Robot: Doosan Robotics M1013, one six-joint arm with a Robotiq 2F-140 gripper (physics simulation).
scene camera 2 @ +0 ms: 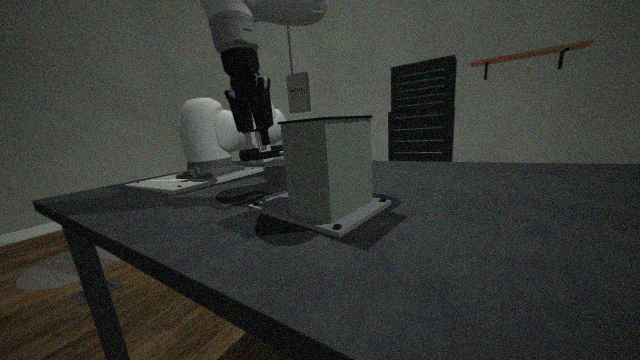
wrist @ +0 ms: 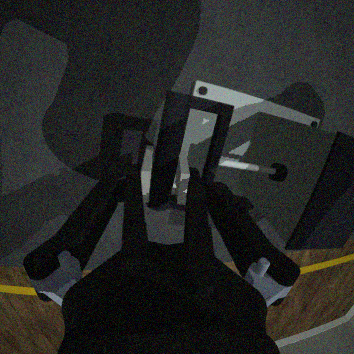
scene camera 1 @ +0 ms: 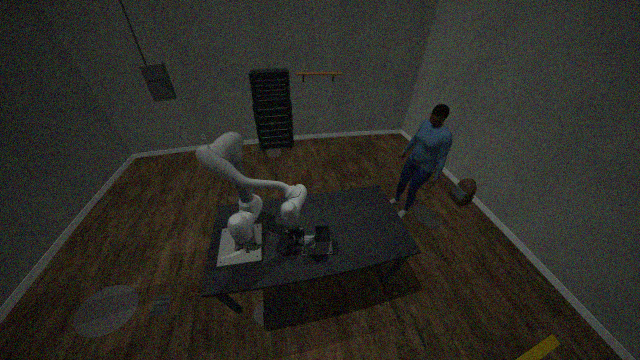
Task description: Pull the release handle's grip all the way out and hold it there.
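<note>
The release handle's black rectangular grip point(scene camera 2: 252, 155) point(wrist: 170, 132) stands out from the grey housing point(scene camera 1: 322, 233) point(scene camera 2: 325, 170) point(wrist: 300, 160) on a silver rod point(wrist: 240, 164). A length of the rod shows between the grip's frame and the dark round hole in the housing's face. My gripper point(scene camera 2: 257, 144) point(wrist: 164, 158) is shut on the grip's outer bar, with one finger on each side and one fingertip inside the frame's opening. The scene camera 1 view is too dark to make out the fingertips. The housing stands on a light base plate point(scene camera 2: 357, 218) point(wrist: 257, 103).
The dark table point(scene camera 1: 360, 215) point(scene camera 2: 475, 250) carries the housing and the arm's white mounting plate point(scene camera 1: 252, 255) point(scene camera 2: 165, 183). A person in blue point(scene camera 1: 430, 145) stands beyond the table's right end. A black cabinet point(scene camera 1: 272, 110) point(scene camera 2: 422, 110) stands by the back wall, near an orange shelf point(scene camera 1: 320, 73) point(scene camera 2: 530, 53).
</note>
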